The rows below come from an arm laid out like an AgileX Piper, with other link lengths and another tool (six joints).
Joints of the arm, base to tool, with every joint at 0 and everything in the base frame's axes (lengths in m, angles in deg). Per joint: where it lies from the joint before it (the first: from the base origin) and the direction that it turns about. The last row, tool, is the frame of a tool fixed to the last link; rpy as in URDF.
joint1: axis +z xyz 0 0 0.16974
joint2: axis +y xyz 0 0 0
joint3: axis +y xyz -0.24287 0 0.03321
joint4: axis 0.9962 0 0.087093 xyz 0.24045 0 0.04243
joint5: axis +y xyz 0 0 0
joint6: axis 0.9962 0 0.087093 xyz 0.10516 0 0.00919
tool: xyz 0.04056 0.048 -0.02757 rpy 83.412 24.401 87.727
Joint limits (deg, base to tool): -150..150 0..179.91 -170..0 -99.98..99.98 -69.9..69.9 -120..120
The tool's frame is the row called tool.
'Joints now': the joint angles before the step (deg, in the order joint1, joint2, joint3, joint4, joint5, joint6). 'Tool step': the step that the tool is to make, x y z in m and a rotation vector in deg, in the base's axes. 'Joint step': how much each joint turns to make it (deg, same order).
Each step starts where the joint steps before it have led.
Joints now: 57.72, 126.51, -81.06, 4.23, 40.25, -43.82
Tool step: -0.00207, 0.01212, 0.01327, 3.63, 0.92, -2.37
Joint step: 0.00, -1.51, -0.98, 3.47, -0.11, 0.17
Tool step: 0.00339, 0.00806, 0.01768, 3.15, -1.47, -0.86
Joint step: 0.00, -2.47, -0.70, 0.40, -0.34, 0.61
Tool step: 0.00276, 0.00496, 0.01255, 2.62, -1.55, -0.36
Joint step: 0.00, -2.02, 0.00, 0.15, -1.05, 0.16
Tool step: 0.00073, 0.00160, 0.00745, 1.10, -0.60, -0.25
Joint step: 0.00, -1.17, 0.01, 0.01, -0.11, 0.25
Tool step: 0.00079, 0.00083, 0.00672, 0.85, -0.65, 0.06
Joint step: 0.00, -1.06, 0.00, -0.11, 0.00, 0.00
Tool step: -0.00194, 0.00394, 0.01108, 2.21, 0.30, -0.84
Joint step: 0.00, -1.59, -0.01, 1.66, -0.11, 0.01
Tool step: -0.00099, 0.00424, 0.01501, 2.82, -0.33, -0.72
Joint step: 0.00, -2.17, -0.04, 1.42, -0.36, 0.00
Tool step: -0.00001, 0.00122, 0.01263, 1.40, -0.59, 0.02
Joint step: 0.00, -1.65, -0.46, 0.22, 0.62, -0.01
